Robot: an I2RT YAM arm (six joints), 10 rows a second.
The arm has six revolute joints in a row. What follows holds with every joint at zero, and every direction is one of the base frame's. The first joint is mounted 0.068 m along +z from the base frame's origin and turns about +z. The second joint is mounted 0.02 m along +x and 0.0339 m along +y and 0.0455 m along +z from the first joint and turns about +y. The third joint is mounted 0.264 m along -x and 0.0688 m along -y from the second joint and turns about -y. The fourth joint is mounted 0.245 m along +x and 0.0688 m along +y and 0.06 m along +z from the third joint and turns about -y. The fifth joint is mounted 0.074 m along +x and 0.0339 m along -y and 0.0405 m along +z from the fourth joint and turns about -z. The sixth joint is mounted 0.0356 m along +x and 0.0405 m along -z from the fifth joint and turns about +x. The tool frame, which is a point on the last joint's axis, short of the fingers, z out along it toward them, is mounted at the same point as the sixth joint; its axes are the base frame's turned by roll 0, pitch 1.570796 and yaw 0 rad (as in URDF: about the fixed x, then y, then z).
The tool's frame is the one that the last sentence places.
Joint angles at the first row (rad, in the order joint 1, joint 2, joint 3, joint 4, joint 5, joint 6):
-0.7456 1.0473 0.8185 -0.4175 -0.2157 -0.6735
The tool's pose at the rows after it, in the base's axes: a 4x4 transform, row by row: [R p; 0 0 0 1], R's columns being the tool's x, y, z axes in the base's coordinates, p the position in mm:
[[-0.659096, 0.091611, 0.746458, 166.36], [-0.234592, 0.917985, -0.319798, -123.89], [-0.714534, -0.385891, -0.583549, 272.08], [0, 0, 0, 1]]
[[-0.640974, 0.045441, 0.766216, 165.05], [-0.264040, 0.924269, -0.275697, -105.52], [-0.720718, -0.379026, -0.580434, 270.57], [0, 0, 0, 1]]
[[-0.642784, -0.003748, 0.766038, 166.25], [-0.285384, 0.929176, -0.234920, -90.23], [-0.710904, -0.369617, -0.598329, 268.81], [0, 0, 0, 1]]
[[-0.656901, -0.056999, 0.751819, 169.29], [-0.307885, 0.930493, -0.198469, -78.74], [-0.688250, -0.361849, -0.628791, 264.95], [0, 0, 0, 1]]
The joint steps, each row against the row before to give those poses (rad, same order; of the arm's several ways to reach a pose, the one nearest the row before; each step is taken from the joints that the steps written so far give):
0.0679 -0.0900 -0.0706 -0.0141 -0.0050 0.0164
0.0706 -0.0549 -0.0282 -0.0214 0.0084 0.0187
0.0748 -0.0260 -0.0088 -0.0362 0.0248 0.0168
0.0663 -0.0007 -0.0031 -0.0336 0.0263 0.0057

